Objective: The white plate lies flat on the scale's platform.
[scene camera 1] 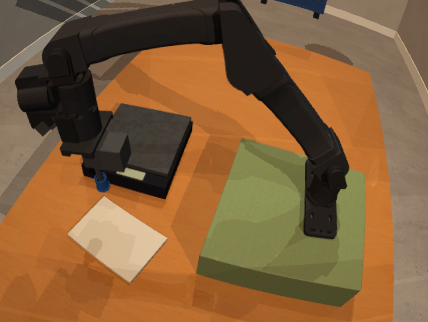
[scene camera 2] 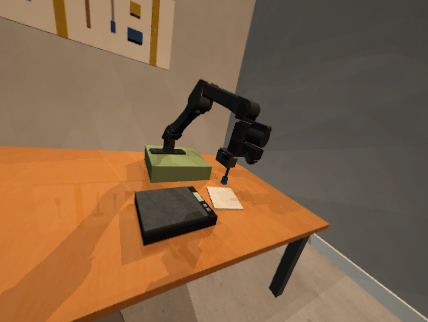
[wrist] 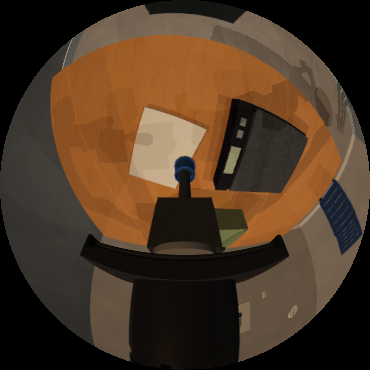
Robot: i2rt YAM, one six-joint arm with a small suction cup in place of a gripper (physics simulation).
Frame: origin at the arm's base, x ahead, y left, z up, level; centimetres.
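Where they show: hand, its tool point: [scene camera 1: 103,186] [scene camera 2: 223,182] [wrist: 184,165]; arm's base, origin of its link: [scene camera 1: 320,198] [scene camera 2: 168,152].
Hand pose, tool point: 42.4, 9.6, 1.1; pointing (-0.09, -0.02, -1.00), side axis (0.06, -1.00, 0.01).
Things, the pixels of their top centre, and the offset from my tool point, as dx, dy, dz. Level surfaces: height alone.
- white plate, centre of its top: [scene camera 1: 115,236] [wrist: 161,152] [scene camera 2: 223,196] -3.0, +4.9, -9.5
- black scale, centre of its top: [scene camera 1: 138,138] [wrist: 270,160] [scene camera 2: 175,202] -0.4, -20.2, -5.7
- orange table, height of its surface: dz -10.2
The white plate [scene camera 1: 117,240] [scene camera 2: 225,198] [wrist: 162,145] is a thin flat rectangle lying on the table beside the scale, apart from it. The black scale [scene camera 1: 150,137] [scene camera 2: 172,210] [wrist: 270,150] has a dark flat platform with nothing on it, and a pale display along the side nearer the plate. My gripper, a small blue suction cup [scene camera 1: 102,183] [scene camera 2: 224,180] [wrist: 185,169], points down in the air above the table near the plate's edge. It is open, with nothing on it. In the wrist view it covers a little of the plate's corner.
The arm's base stands on a green block [scene camera 1: 250,200] [scene camera 2: 180,173] [wrist: 234,220]. The block rises from the orange table [scene camera 1: 320,85] [scene camera 2: 60,200] [wrist: 175,65] beside the plate and the scale. A dark wall [scene camera 2: 350,125] stands beyond the table's edge in scene camera 2's view.
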